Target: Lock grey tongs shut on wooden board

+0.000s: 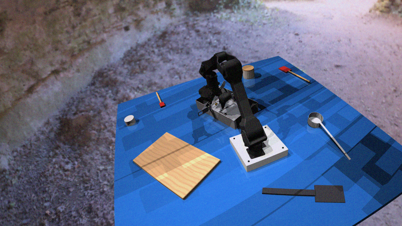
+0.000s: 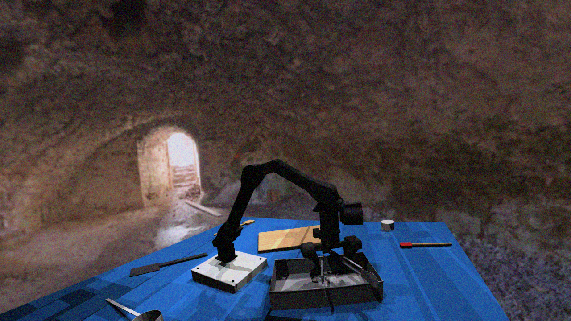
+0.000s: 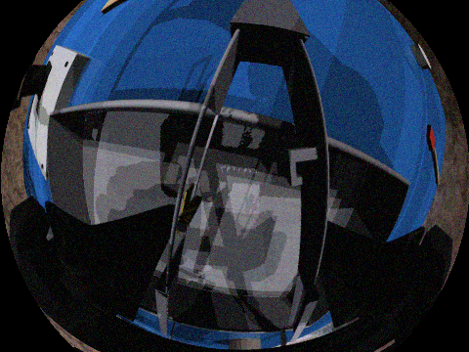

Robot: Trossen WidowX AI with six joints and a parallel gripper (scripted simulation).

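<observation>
Now: gripper tip 10 mm past the roasting tin and 50 mm to the left of it. The rest, counted from my gripper tip: white cylinder 110 mm ahead, 520 mm to the left, 10 mm below; wooden board 300 mm behind, 280 mm to the left, 20 mm below; red spatula 190 mm ahead, 590 mm to the right, 20 mm below.
</observation>
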